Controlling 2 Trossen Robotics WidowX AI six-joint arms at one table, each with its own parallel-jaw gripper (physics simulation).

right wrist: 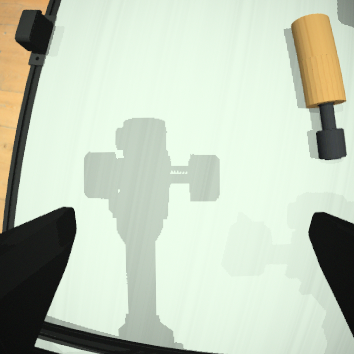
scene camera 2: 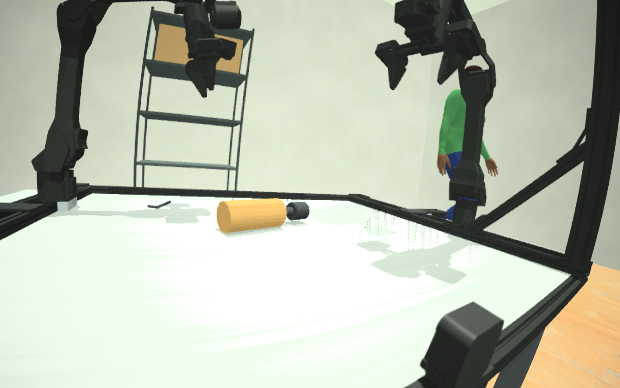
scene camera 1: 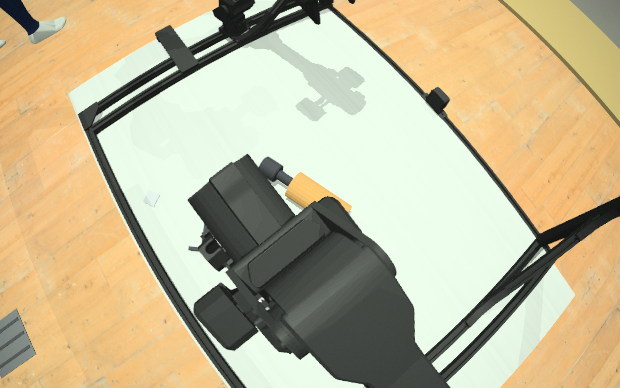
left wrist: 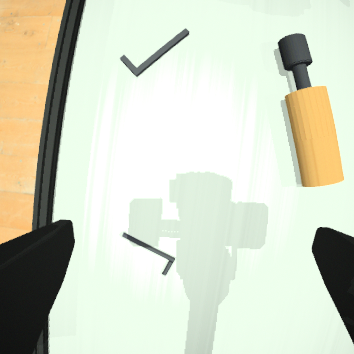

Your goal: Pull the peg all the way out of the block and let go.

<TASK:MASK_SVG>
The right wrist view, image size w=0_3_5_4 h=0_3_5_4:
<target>right gripper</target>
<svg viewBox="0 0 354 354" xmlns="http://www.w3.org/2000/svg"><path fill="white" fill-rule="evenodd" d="M316 211L311 217L308 237L322 273L354 338L354 223L323 211ZM71 206L61 206L0 233L0 354L31 354L51 301L66 268L75 238L76 220L74 208Z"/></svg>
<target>wooden block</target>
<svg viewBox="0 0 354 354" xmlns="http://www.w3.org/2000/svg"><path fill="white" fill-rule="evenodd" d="M295 19L290 27L298 60L305 106L307 108L316 108L321 103L333 102L333 105L345 102L343 80L328 15L311 13Z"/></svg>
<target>peg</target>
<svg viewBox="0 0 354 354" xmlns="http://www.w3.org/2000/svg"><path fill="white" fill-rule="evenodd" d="M318 104L322 130L315 132L318 158L331 160L344 157L346 155L344 130L342 127L336 128L333 102Z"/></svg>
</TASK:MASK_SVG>
